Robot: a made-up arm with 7 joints. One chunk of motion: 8 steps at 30 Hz.
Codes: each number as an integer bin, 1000 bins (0 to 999) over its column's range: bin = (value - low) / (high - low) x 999, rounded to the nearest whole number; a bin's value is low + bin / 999 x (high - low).
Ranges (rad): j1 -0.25..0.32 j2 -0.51..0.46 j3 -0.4..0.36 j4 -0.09..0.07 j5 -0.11..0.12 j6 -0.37..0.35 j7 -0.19..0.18
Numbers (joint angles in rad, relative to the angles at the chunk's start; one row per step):
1: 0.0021 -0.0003 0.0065 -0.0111 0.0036 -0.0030 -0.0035
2: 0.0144 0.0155 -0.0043 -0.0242 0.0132 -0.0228 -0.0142
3: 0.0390 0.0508 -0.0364 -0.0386 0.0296 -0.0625 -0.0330
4: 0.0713 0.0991 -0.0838 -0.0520 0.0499 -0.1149 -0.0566
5: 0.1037 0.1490 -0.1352 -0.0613 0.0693 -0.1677 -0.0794
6: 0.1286 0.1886 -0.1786 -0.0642 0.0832 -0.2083 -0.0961
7: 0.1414 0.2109 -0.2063 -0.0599 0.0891 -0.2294 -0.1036
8: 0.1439 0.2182 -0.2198 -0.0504 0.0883 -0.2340 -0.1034
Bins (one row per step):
1: 442 525 534 493 493 509 504
2: 463 541 520 411 535 482 475
3: 507 578 478 321 606 427 424
4: 563 627 416 237 695 354 360
5: 620 679 348 179 779 281 299
6: 664 719 291 161 839 224 254
7: 686 742 255 188 865 195 233
8: 690 750 237 247 861 189 234

